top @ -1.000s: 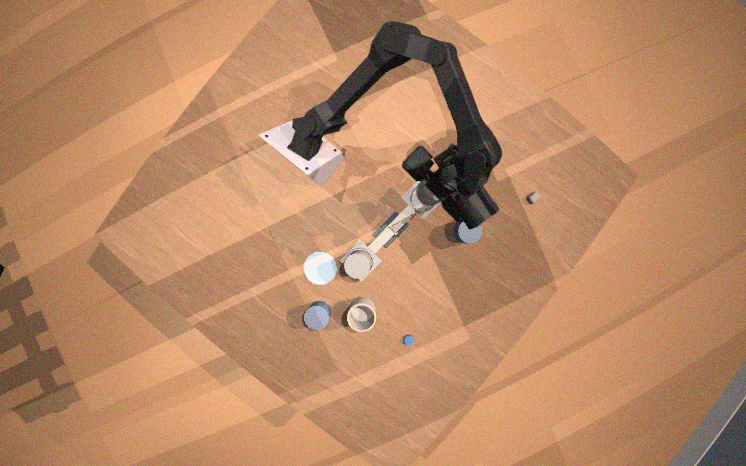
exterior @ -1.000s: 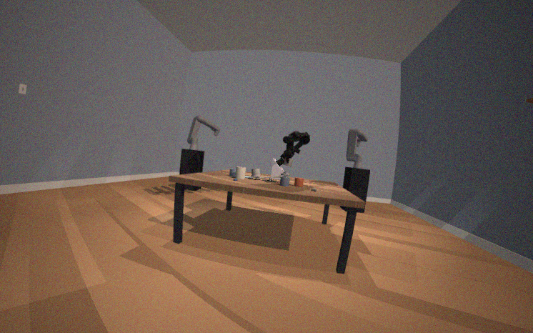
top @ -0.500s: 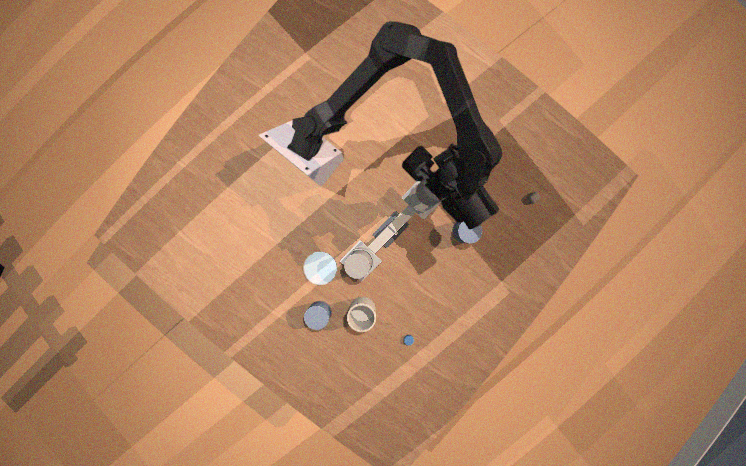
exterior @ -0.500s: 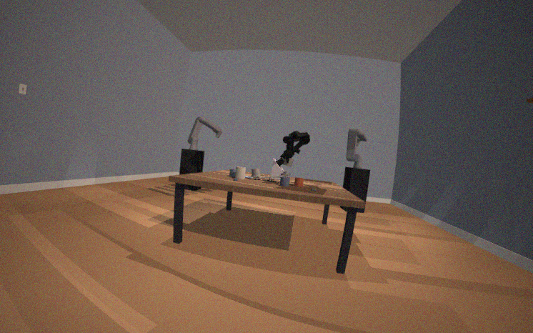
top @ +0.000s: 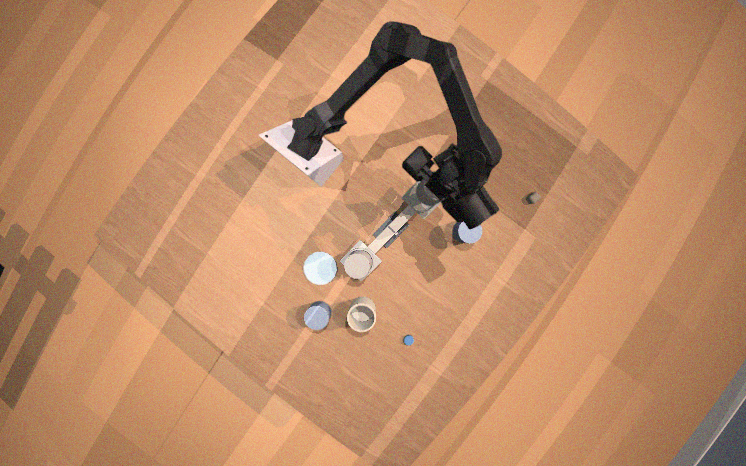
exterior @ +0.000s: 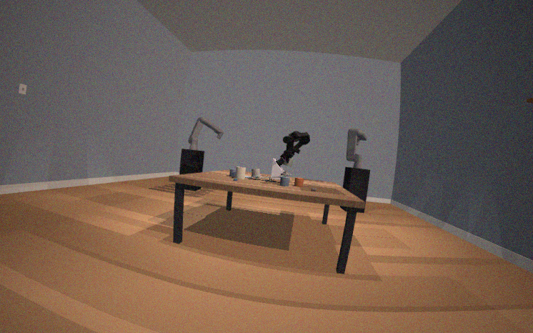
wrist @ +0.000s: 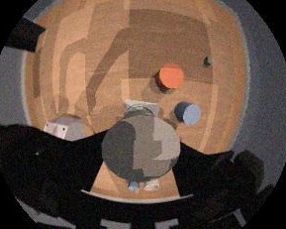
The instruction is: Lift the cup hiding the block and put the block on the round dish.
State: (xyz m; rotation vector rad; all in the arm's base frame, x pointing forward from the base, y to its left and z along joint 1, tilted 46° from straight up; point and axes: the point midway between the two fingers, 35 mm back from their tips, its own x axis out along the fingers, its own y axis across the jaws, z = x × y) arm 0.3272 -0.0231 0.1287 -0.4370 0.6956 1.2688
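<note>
Right now the small pale block is 10 mm to the right of my gripper tip and 80 mm below it. Also, from my gripper tip: round dish: 150 mm behind, 340 mm to the right, 170 mm below; then orange cylinder: 80 mm ahead, 90 mm to the left, 130 mm below; then beige cup: 20 mm ahead, 390 mm to the right, 130 mm below.
</note>
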